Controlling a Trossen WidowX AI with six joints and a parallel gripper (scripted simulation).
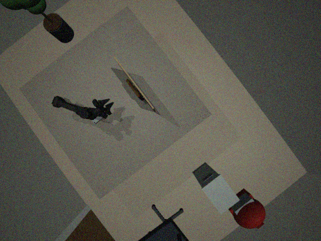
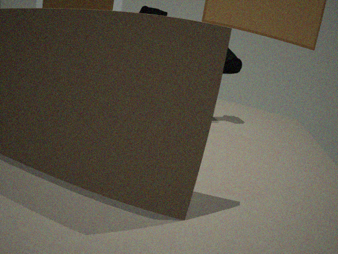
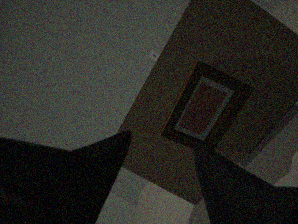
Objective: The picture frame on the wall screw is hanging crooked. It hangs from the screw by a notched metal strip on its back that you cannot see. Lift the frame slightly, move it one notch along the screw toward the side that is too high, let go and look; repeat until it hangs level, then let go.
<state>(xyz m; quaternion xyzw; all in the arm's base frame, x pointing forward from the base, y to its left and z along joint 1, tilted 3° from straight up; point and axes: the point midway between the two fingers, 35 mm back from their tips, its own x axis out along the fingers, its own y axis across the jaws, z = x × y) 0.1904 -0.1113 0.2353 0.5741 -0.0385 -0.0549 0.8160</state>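
The picture frame lies 19 cm ahead of my gripper tip, 4 cm to the right of it and 9 cm below it. Also, from my gripper tip: wall panel: 20 cm ahead, 3 cm to the right, 10 cm below.
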